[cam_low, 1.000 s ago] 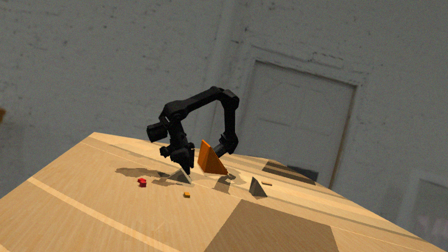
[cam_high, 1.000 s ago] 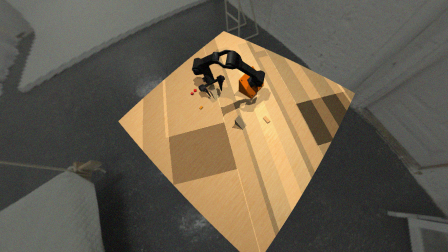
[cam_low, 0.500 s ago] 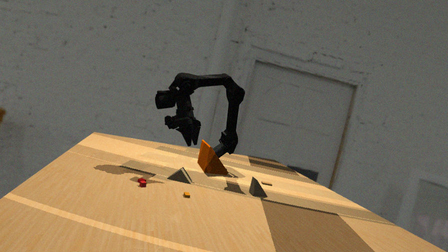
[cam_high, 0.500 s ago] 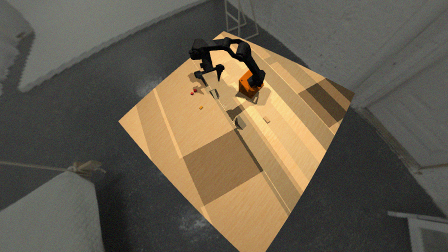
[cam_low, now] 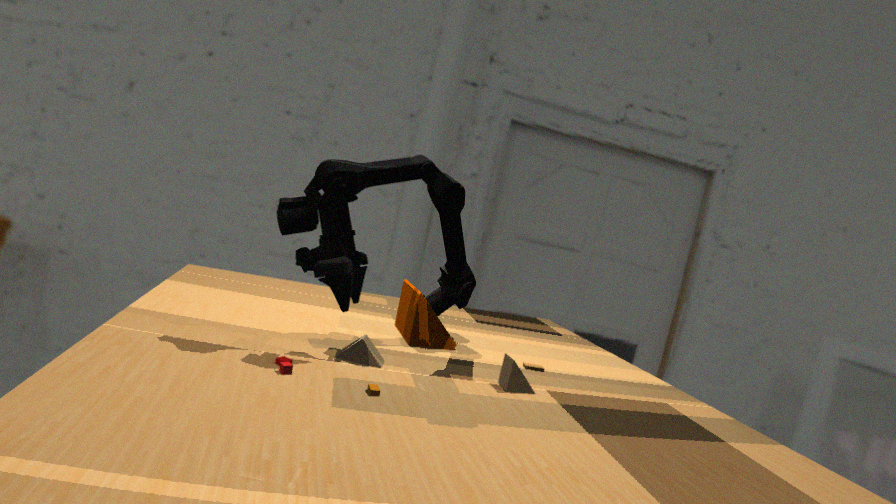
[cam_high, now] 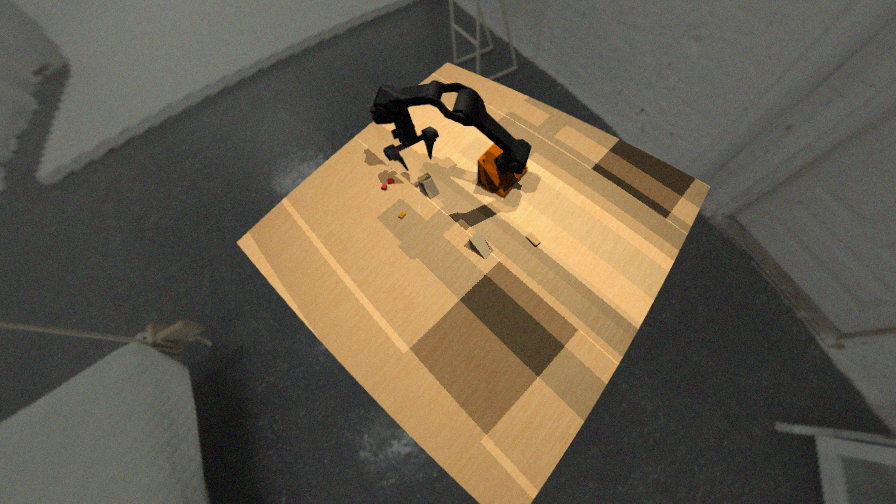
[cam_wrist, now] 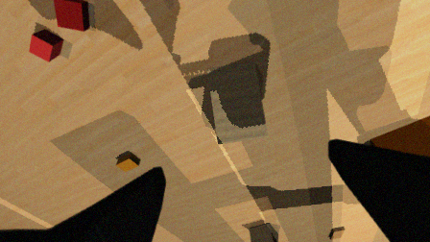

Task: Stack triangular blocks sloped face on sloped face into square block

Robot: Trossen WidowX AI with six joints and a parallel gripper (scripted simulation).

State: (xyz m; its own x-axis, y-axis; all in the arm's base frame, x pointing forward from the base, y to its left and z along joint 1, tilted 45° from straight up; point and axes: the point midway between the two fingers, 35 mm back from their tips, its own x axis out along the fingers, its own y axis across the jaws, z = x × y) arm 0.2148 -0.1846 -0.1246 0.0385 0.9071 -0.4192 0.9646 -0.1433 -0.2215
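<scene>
Right now the grey triangular block is 60 mm ahead of my gripper tip, 330 mm to the left of it and 80 mm below it. The rest, counted from my gripper tip: small yellow cube 160 mm ahead, 50 mm to the left, 90 mm below; then small brown piece 80 mm behind, 450 mm to the left, 100 mm below; then red piece 120 mm ahead, 100 mm to the right, 90 mm below.
</scene>
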